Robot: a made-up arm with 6 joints.
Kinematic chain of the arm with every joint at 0, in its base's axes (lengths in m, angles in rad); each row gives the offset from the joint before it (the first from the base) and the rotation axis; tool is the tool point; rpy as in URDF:
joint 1: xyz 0 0 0.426 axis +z
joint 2: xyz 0 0 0 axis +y
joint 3: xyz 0.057 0 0.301 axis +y
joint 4: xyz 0.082 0 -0.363 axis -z
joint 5: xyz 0 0 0 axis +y
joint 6: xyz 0.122 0 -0.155 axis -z
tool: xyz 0 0 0 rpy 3.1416 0 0
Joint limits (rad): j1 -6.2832..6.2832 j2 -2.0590..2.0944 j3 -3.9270..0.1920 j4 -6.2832..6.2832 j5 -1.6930..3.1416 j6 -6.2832..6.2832
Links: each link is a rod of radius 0.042 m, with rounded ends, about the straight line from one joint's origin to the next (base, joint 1, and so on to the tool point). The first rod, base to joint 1, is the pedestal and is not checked.
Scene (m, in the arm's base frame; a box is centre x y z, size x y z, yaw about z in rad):
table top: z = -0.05
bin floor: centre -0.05 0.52 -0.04 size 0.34 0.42 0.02 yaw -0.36
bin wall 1: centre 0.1 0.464 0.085 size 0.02 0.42 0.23 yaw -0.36
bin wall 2: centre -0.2 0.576 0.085 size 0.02 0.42 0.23 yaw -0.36
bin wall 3: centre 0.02 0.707 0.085 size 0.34 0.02 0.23 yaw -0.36
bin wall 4: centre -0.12 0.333 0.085 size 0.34 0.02 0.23 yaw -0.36
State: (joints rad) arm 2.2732 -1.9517 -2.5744 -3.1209 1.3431 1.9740
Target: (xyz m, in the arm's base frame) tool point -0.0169 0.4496 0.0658
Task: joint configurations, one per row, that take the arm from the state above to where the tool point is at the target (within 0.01 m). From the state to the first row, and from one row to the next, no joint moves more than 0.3 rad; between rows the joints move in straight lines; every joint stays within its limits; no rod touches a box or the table.
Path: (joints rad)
1: 2.2072 -1.6784 -2.4104 -3.1158 1.2918 1.9740
2: 2.1413 -1.4051 -2.2463 -3.1107 1.2405 1.9740
3: 2.0753 -1.1318 -2.0823 -3.1056 1.1891 1.9740
4: 2.0093 -0.8585 -1.9182 -3.1005 1.1378 1.9740
5: 1.9433 -0.5852 -1.7542 -3.0954 1.0865 1.9740
6: 1.8774 -0.3120 -1.5902 -3.0902 1.0352 1.9740
7: 1.8114 -0.0387 -1.4261 -3.0851 0.9838 1.9740
8: 1.7454 0.2346 -1.2621 -3.0800 0.9325 1.9740
9: 1.6794 0.5079 -1.0981 -3.0749 0.8812 1.9740
10: 1.6135 0.7812 -0.9340 -3.0698 0.8299 1.9740

